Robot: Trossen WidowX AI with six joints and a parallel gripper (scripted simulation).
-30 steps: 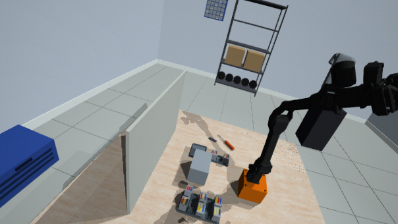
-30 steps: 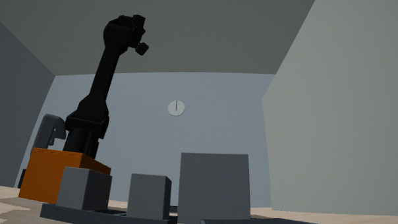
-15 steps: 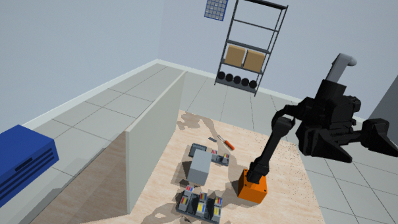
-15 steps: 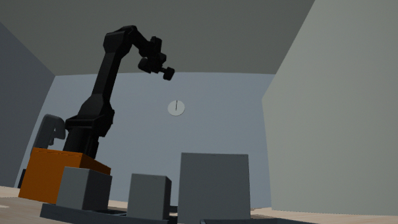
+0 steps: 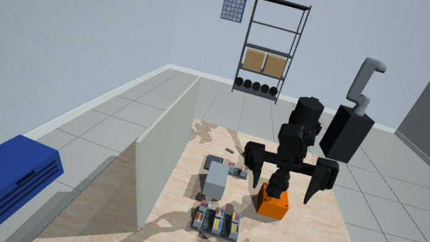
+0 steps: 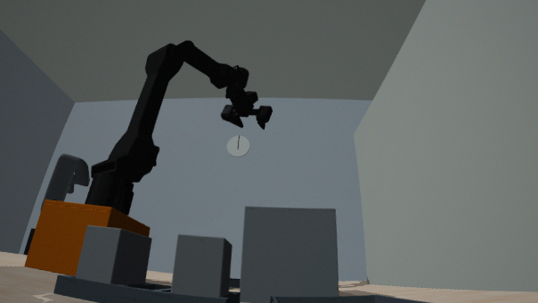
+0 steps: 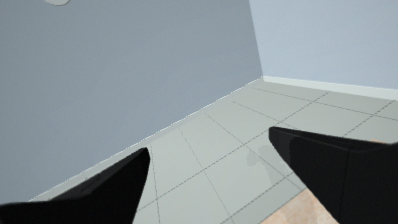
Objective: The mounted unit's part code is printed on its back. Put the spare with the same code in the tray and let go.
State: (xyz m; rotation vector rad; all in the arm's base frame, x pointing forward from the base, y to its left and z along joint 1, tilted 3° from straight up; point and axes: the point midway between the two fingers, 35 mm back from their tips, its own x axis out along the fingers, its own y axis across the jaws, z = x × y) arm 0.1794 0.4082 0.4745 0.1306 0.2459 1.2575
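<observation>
Now: the grey spare block 500 mm below my gripper tip, 240 mm to the right of it and 30 mm behind it. Also, from my gripper tip: tall partition 490 mm to the right, 340 mm ahead, 320 mm below; tan box 520 mm below, 110 mm to the right, 50 mm ahead; grey mounted unit 490 mm below, 480 mm to the right, 90 mm ahead.
</observation>
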